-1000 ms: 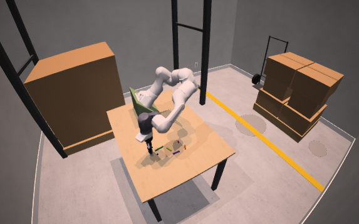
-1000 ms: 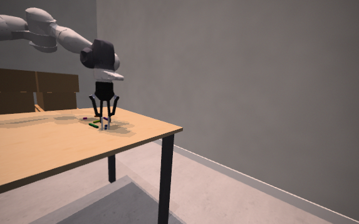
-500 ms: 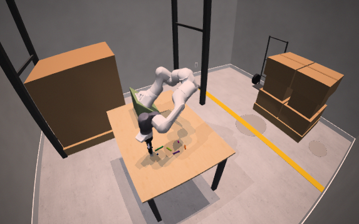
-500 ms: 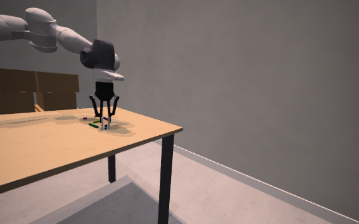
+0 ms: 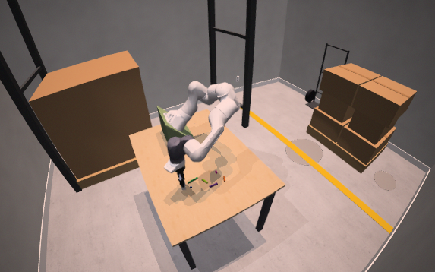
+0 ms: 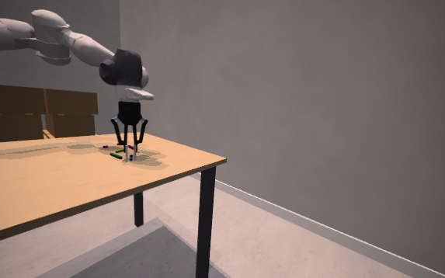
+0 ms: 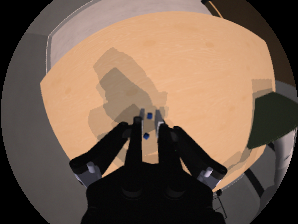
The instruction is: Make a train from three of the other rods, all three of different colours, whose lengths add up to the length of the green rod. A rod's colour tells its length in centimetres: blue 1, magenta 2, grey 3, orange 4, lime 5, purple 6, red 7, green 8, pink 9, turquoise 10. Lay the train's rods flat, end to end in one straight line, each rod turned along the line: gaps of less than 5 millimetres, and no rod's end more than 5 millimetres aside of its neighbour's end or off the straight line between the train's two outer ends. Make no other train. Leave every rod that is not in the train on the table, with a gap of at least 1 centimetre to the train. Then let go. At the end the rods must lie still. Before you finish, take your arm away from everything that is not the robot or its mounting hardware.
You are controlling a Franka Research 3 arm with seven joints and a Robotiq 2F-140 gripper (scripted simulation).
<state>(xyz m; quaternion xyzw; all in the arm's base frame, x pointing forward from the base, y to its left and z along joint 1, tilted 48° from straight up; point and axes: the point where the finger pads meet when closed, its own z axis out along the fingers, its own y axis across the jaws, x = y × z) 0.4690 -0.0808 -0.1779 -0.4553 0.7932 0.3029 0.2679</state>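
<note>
Now: the blue rod 4 cm to the left of my hand, 3 cm below it and 2 cm ahead of it. From my hand the other things lie so: lime rod: 15 cm to the left, 3 cm below, 3 cm ahead; purple rod: 18 cm to the left, 10 cm ahead, 3 cm below; green rod: 8 cm to the left, 3 cm below, 2 cm behind.
</note>
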